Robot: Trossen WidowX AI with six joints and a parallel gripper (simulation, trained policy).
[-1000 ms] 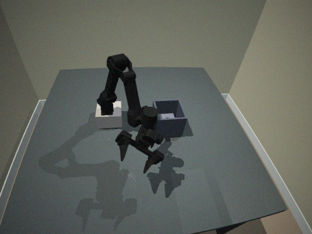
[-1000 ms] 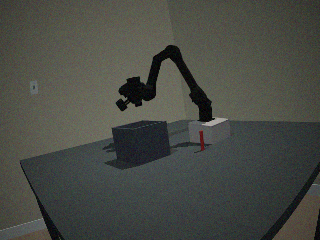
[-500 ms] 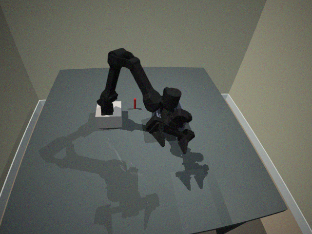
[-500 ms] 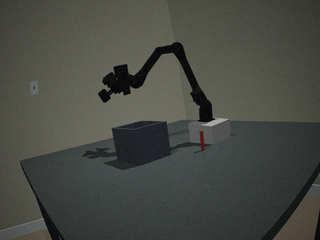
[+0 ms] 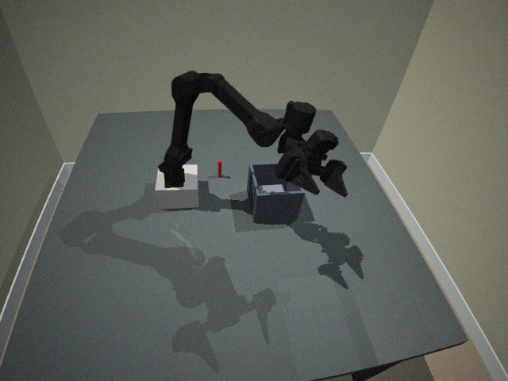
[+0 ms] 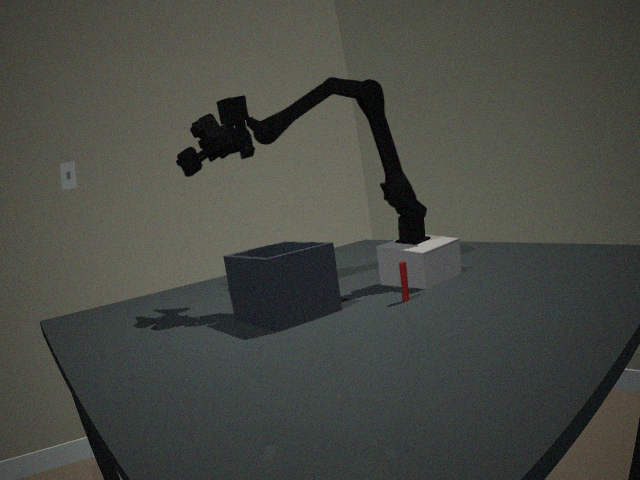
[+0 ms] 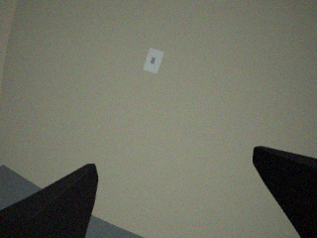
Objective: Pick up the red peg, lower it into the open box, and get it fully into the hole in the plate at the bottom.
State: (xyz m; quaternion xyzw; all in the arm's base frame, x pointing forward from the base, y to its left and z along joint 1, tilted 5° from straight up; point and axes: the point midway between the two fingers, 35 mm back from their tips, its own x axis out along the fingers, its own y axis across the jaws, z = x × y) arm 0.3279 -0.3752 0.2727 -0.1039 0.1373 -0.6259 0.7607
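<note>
Now: gripper tip 17 cm past the red peg, 49 cm to the right of it and 34 cm above it. The rest, counted from my gripper tip: plate: 31 cm to the left, 33 cm below.
</note>
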